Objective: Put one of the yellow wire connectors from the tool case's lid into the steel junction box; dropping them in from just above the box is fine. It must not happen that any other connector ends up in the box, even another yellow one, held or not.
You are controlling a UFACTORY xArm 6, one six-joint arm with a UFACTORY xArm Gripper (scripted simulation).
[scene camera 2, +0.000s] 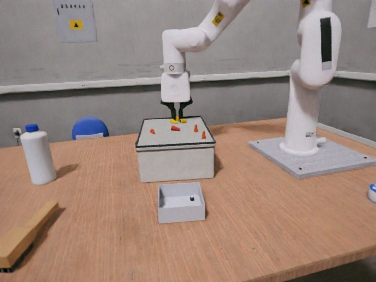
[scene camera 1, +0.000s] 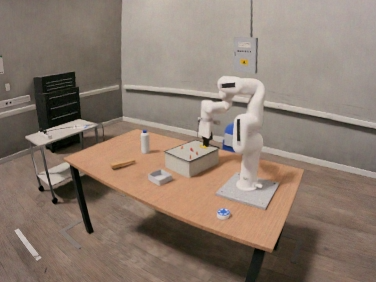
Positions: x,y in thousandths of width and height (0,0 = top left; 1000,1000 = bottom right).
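I can see a grey tool case in scene camera 1 (501,601), and the case is visible to me in scene camera 2 (448,551) too.
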